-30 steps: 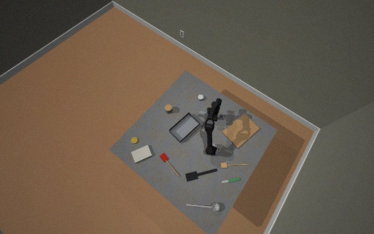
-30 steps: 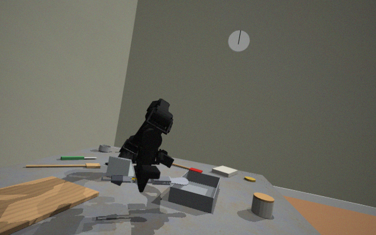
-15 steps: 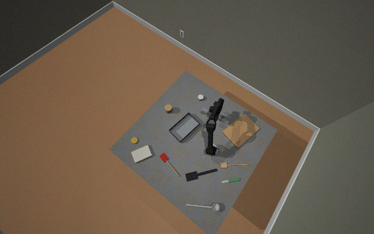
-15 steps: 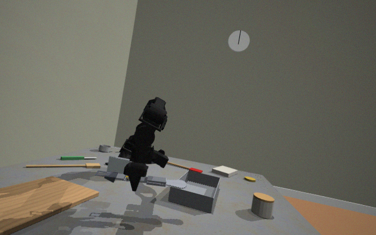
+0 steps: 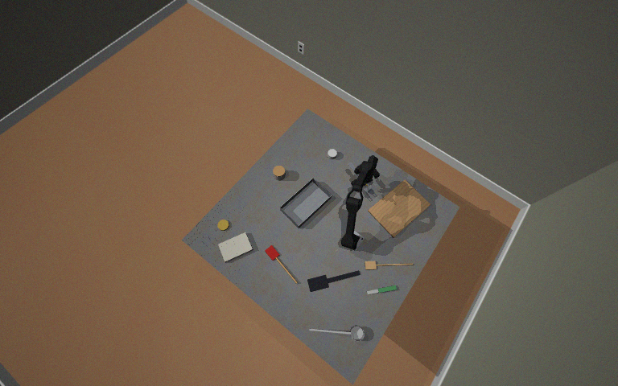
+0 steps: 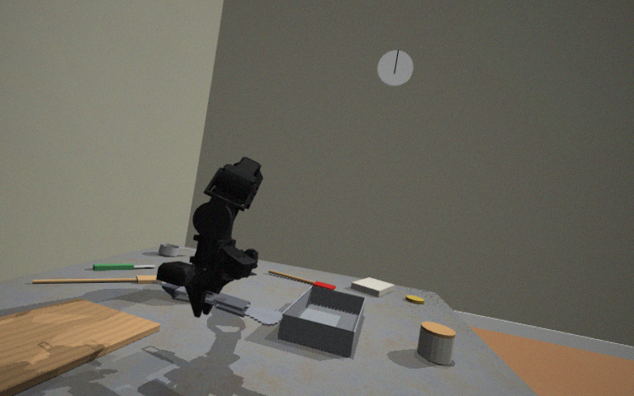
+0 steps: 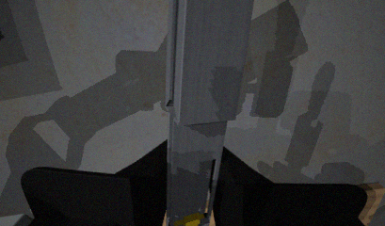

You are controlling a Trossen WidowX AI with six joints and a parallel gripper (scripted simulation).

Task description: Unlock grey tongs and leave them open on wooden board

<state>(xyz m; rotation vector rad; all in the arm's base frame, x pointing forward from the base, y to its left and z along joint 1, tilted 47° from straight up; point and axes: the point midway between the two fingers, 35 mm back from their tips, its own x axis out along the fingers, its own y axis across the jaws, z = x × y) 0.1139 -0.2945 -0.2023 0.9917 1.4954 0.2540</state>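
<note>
Right now the yellow lock piece is 20 mm behind my gripper tip, 10 mm to the left of it and 40 mm above it. From my gripper tip the other things lie so: roasting tin (260 mm ahead, 290 mm to the left, 60 mm below); then wooden board (280 mm behind, 20 mm to the right, 80 mm below); then black spatula (130 mm behind, 630 mm to the left, 90 mm below).
</note>
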